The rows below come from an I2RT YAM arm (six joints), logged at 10 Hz.
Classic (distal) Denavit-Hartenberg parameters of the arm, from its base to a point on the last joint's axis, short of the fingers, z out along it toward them. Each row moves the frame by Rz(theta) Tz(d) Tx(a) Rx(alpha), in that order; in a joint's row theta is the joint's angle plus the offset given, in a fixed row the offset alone. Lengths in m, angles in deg.
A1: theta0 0, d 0.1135, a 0.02, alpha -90
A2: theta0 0, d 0, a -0.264, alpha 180
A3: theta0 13.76, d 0, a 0.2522, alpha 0
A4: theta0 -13.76, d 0, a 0.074, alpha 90
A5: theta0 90, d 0, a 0, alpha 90
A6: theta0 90, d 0.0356, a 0, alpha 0
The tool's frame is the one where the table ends.
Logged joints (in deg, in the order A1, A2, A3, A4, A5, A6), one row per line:
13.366 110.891 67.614 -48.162 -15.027 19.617
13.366 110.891 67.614 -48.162 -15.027 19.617
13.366 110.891 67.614 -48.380 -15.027 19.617
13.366 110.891 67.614 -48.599 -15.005 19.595
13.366 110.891 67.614 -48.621 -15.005 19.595
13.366 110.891 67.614 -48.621 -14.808 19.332
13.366 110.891 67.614 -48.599 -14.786 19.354
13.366 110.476 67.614 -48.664 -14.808 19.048
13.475 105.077 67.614 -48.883 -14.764 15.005
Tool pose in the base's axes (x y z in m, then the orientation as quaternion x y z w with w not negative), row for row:
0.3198 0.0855 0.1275 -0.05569 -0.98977 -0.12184 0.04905
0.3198 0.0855 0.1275 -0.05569 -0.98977 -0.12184 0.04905
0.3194 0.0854 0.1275 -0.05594 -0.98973 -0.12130 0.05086
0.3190 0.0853 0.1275 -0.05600 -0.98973 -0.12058 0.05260
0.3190 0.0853 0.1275 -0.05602 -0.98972 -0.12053 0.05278
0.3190 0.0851 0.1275 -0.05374 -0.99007 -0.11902 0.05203
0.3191 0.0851 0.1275 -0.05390 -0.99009 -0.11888 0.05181
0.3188 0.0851 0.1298 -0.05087 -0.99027 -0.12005 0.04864
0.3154 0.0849 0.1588 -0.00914 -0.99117 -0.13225 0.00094
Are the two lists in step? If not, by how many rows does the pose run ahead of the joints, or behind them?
They are in step.
